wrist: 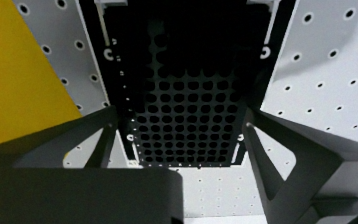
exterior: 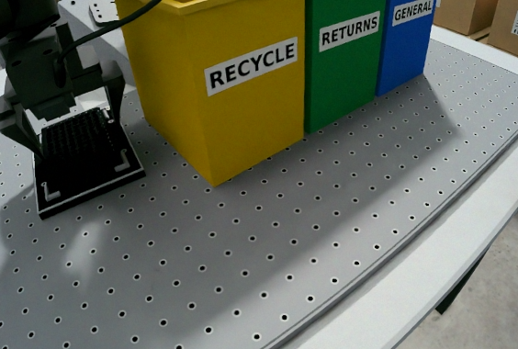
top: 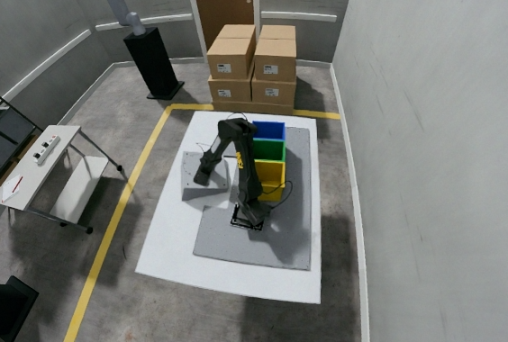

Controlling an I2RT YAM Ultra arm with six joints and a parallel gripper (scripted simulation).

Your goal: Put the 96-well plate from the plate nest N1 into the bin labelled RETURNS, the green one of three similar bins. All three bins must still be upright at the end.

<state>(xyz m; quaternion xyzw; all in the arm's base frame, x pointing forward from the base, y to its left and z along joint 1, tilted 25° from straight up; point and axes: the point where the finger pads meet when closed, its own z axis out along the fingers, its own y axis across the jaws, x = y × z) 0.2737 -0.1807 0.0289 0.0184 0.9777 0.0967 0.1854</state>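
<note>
Now: the black 96-well plate 10 mm below my hand. Also, from my hand: green RETURNS bin: 30 mm ahead, 290 mm to the left, 60 mm above; then black plate nest N1: 10 mm to the right, 20 mm below; then yellow RECYCLE bin: 50 mm ahead, 160 mm to the left, 60 mm above.
</note>
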